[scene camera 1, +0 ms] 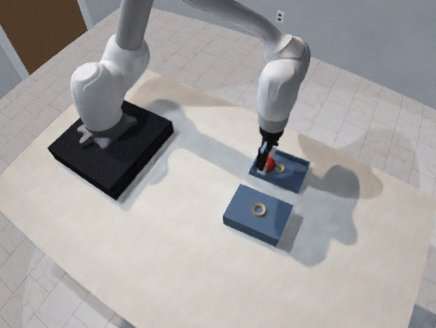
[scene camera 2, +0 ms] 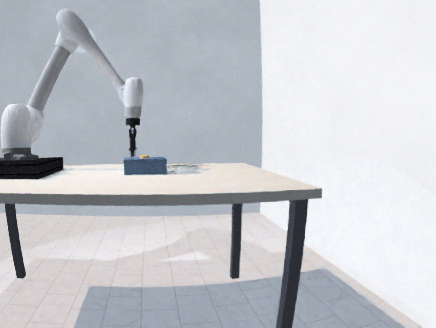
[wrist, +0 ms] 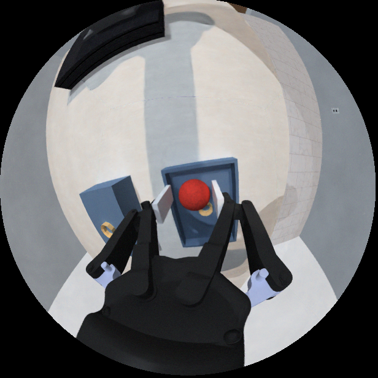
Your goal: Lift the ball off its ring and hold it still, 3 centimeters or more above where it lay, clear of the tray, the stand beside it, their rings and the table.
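Seen in the pictures: gripper, between the fingertips: (scene camera 1: 265, 164); arm's base, origin of its link: (scene camera 1: 107, 126) (scene camera 2: 16, 159).
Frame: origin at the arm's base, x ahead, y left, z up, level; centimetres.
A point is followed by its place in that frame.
The red ball (scene camera 1: 270, 164) @(y 21.2, x 61.1, z -1.4 cm) (wrist: 194, 195) sits in the blue tray (scene camera 1: 295, 187) @(y 19.5, x 72.5, z -3.8 cm) (wrist: 200, 164), off-centre from the tan tray ring (scene camera 1: 283, 169) @(y 24.6, x 65.2, z -5.4 cm) (wrist: 206, 214), which shows partly beyond it; whether they touch is unclear. My gripper (scene camera 1: 266, 161) @(y 21.7, x 59.1, z -3.9 cm) (scene camera 2: 132, 154) @(y 21.7, x 59.1, z -3.9 cm) (wrist: 191, 190) is part-way open, pointing down, with its pale pads on either side of the ball. In the wrist view small gaps show, narrower on the right. The ball and tray do not show in scene camera 2. The blue stand (scene camera 1: 240, 200) @(y 3.0, x 60.3, z -0.1 cm) (scene camera 2: 145, 167) @(y -3.1, x 68.2, z -3.6 cm) (wrist: 102, 200) carries another ring (scene camera 1: 253, 209) @(y 2.2, x 65.6, z 0.8 cm) (scene camera 2: 144, 156) @(y 1.4, x 67.3, z 0.8 cm) (wrist: 103, 230).
The stand is beside the tray, separated by a narrow strip of table (scene camera 1: 165, 240) @(y -20.3, x 46.7, z -6.8 cm) (scene camera 2: 225, 182) @(y -25.0, x 99.2, z -6.7 cm) (wrist: 110, 125). The arm's black base block (scene camera 1: 112, 175) @(y -14.8, x 19.5, z 1.2 cm) (scene camera 2: 50, 167) @(y -3.8, x 21.6, z -3.5 cm) (wrist: 120, 40) is at the other end of the table. The tray's raised walls surround the ball.
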